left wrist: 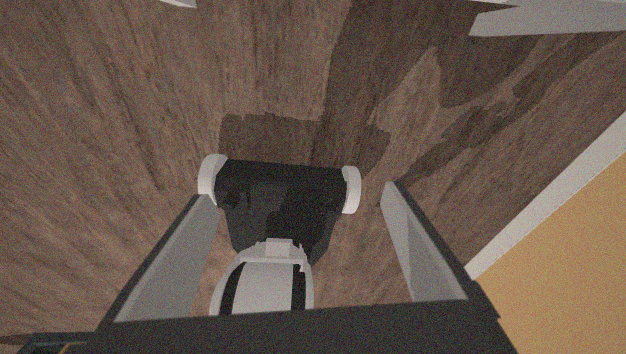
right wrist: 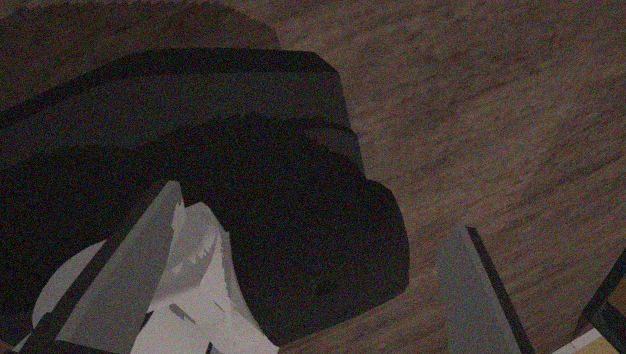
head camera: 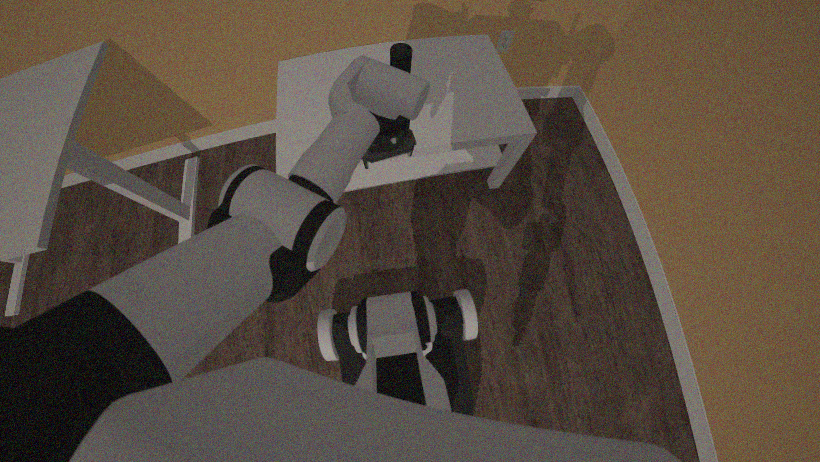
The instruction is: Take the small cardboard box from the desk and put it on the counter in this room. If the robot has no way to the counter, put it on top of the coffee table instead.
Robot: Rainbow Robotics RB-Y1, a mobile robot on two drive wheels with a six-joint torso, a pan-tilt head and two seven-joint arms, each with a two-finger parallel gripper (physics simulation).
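Seen in the pictures: left gripper, fingertip midpoint: (left wrist: 298,198) (head camera: 387,159); right gripper, fingertip midpoint: (right wrist: 315,221); robot's base at its link origin: (left wrist: 286,171).
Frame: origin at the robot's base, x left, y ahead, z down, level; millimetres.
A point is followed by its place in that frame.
Note:
The white desk (head camera: 487,103) {x -432, y 703, z -451 mm} stands against the wall at the upper middle of the head view, and a white leg of it (left wrist: 550,19) {x -531, y 576, z -223 mm} shows at the upper right of the left wrist view. The small cardboard box does not show in any view; my arm hides part of the desk top. My left gripper (head camera: 390,160) {x -42, y 401, z -625 mm} (left wrist: 298,198) {x -42, y 401, z -625 mm} is open with nothing between its fingers, and appears over the desk's front part in the head view. My right gripper (right wrist: 315,221) {x -199, y -463, z -424 mm} is open and empty, low beside my dark base. I cannot make out a counter or coffee table for certain.
Another white table (head camera: 40,126) {x 1018, y 687, z -721 mm} stands at the left of the head view, its legs on the wood floor (head camera: 596,321) {x -912, y -168, z -1 mm}. A white skirting board (head camera: 648,246) {x -1302, y 122, z -63 mm} (left wrist: 550,200) {x -1306, y -8, z -53 mm} runs along the orange wall (head camera: 757,258) {x -1321, y -42, z -507 mm} (left wrist: 575,270) {x -1326, y -206, z -298 mm} at the right. My wheeled base (head camera: 401,378) stands in front of the desk.

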